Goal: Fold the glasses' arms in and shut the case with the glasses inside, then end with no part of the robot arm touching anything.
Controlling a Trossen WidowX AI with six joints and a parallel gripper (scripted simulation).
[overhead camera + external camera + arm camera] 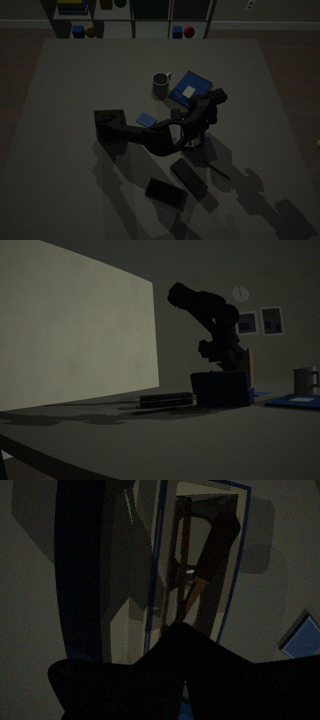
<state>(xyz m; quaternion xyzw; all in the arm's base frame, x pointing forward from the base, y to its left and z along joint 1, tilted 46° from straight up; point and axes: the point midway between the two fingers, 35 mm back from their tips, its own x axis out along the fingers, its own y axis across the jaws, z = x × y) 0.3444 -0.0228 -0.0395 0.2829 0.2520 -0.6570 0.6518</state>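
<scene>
The blue glasses case lies 10 mm ahead of my hand, 20 mm to the right of it and 40 mm below it. From my hand the other things lie so: long dark box: 30 mm behind, 220 mm to the right, 70 mm below; then small blue card: 200 mm behind, 70 mm to the left, 80 mm below; then glasses case lid: 40 mm ahead, 20 mm to the right, 20 mm below.
</scene>
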